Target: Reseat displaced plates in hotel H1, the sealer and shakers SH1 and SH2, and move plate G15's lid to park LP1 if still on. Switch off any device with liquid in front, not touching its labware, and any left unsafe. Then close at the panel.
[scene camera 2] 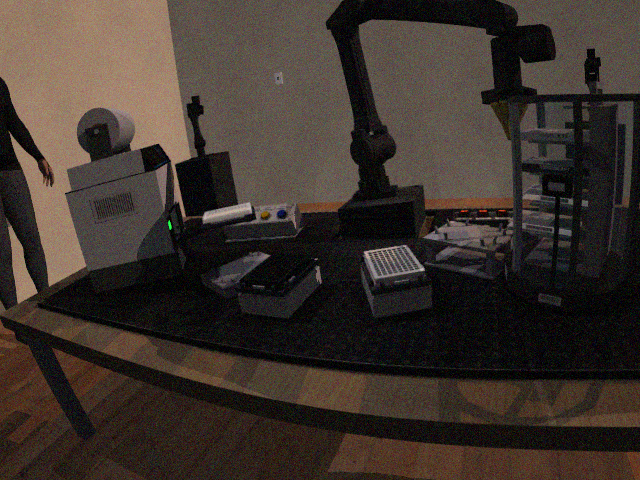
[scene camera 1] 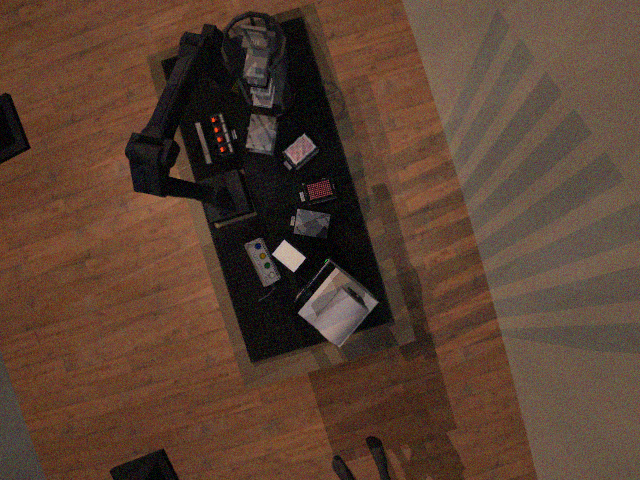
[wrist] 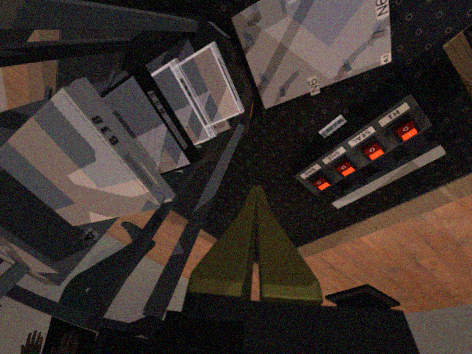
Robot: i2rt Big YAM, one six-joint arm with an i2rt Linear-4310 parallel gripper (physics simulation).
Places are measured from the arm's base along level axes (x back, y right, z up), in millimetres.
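Pixels of known places: gripper, fingertip midpoint: [scene camera 1: 236, 92] [wrist: 256, 190]; arm's base at its link origin: [scene camera 2: 376, 195] [scene camera 1: 222, 201].
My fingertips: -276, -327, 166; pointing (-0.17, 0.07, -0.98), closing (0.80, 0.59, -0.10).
Ahead of a thing's pixels: the offset from my fingertips to its top centre, as dx, dy, dz. "pt": to the spot under its first point.
My gripper [scene camera 2: 510, 137] [wrist: 256, 190] is shut and empty, beside the front posts of the hotel [scene camera 1: 285, 49] [scene camera 2: 515, 206]. Several plates sit at different levels in the hotel; the plate marked B38 {-118, -63, +27} [wrist: 112, 160] is nearest the wrist camera, and clear plates {-104, -41, -132} [wrist: 212, 82] lie beyond. The mains strip shows lit switches H1 {pt +183, +92, -196} [wrist: 407, 131], SEAL {pt +175, +42, -196} [wrist: 373, 151], SH1 {pt +169, -6, -196} [wrist: 345, 168] and SH2 {pt +166, -57, -196} [wrist: 321, 184]. A shaker {pt -220, +231, -218} [scene camera 2: 400, 300] bears a pale well plate {-151, +248, -177} [scene camera 1: 300, 149] [scene camera 2: 393, 261] that looks slightly askew. Another shaker [scene camera 2: 268, 303] bears a dark plate {-158, +458, -177} [scene camera 1: 319, 190] [scene camera 2: 279, 271]. The sealer {-27, +918, +210} [scene camera 1: 341, 315] [scene camera 2: 118, 222] shows a green light. G15 cannot be made out.
A raised stand marked N6 {-14, +96, -170} [scene camera 1: 262, 133] [scene camera 2: 465, 232] [wrist: 320, 45] is beside the hotel. A grey translucent piece {pt -60, +584, -221} [scene camera 1: 311, 223] [scene camera 2: 227, 273] lies past the shakers. The button panel {+232, +660, -162} [scene camera 1: 262, 261] [scene camera 2: 273, 222] stands near a white rectangular piece [scene camera 1: 288, 255] [scene camera 2: 227, 212]. A person stands past the sealer.
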